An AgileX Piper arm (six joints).
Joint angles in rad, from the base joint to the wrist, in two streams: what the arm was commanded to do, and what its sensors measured. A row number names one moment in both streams.
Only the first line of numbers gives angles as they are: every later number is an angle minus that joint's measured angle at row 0.
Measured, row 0: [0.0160 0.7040 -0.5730 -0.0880 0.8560 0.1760]
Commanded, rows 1 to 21: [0.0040 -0.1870 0.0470 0.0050 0.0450 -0.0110]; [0.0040 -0.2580 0.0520 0.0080 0.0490 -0.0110]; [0.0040 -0.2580 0.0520 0.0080 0.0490 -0.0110]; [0.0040 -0.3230 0.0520 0.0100 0.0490 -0.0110]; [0.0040 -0.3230 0.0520 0.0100 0.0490 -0.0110]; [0.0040 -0.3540 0.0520 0.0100 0.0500 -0.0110]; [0.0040 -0.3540 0.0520 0.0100 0.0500 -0.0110]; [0.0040 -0.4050 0.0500 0.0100 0.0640 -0.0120]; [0.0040 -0.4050 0.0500 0.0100 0.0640 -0.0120]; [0.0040 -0.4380 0.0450 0.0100 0.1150 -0.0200]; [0.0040 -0.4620 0.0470 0.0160 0.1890 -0.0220]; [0.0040 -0.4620 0.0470 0.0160 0.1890 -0.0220]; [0.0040 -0.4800 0.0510 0.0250 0.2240 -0.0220]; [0.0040 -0.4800 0.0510 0.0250 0.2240 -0.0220]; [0.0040 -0.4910 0.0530 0.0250 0.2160 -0.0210]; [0.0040 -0.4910 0.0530 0.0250 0.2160 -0.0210]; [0.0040 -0.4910 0.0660 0.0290 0.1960 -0.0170]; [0.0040 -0.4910 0.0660 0.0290 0.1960 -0.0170]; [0.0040 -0.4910 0.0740 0.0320 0.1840 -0.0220]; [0.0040 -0.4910 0.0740 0.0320 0.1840 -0.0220]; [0.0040 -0.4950 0.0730 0.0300 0.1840 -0.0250]
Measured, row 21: [0.0000 -0.4860 0.0690 0.0280 0.2020 -0.0150]
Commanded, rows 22 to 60: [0.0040 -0.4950 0.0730 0.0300 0.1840 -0.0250]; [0.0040 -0.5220 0.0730 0.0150 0.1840 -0.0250]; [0.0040 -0.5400 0.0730 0.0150 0.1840 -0.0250]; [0.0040 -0.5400 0.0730 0.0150 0.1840 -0.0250]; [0.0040 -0.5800 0.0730 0.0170 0.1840 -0.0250]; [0.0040 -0.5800 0.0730 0.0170 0.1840 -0.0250]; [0.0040 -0.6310 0.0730 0.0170 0.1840 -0.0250]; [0.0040 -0.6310 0.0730 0.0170 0.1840 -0.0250]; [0.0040 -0.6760 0.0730 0.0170 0.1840 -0.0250]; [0.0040 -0.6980 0.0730 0.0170 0.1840 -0.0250]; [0.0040 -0.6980 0.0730 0.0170 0.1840 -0.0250]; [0.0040 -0.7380 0.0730 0.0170 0.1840 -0.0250]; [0.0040 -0.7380 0.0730 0.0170 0.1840 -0.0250]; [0.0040 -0.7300 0.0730 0.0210 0.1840 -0.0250]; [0.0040 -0.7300 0.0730 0.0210 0.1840 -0.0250]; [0.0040 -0.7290 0.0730 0.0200 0.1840 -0.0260]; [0.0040 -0.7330 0.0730 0.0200 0.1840 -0.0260]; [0.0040 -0.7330 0.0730 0.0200 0.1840 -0.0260]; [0.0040 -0.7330 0.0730 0.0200 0.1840 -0.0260]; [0.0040 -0.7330 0.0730 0.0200 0.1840 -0.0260]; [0.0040 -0.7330 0.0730 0.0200 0.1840 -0.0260]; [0.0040 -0.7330 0.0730 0.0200 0.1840 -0.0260]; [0.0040 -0.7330 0.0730 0.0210 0.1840 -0.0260]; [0.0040 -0.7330 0.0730 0.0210 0.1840 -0.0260]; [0.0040 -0.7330 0.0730 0.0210 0.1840 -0.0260]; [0.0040 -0.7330 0.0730 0.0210 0.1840 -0.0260]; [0.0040 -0.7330 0.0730 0.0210 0.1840 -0.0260]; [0.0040 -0.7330 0.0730 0.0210 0.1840 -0.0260]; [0.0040 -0.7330 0.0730 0.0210 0.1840 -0.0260]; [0.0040 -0.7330 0.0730 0.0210 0.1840 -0.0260]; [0.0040 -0.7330 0.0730 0.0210 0.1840 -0.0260]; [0.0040 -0.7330 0.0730 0.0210 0.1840 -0.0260]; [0.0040 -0.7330 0.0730 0.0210 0.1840 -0.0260]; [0.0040 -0.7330 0.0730 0.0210 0.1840 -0.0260]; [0.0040 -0.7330 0.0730 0.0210 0.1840 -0.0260]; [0.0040 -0.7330 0.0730 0.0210 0.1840 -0.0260]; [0.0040 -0.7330 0.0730 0.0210 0.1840 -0.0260]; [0.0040 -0.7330 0.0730 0.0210 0.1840 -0.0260]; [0.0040 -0.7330 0.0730 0.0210 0.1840 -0.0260]
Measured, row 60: [0.0000 -0.7090 0.0720 0.0260 0.1990 -0.0190]
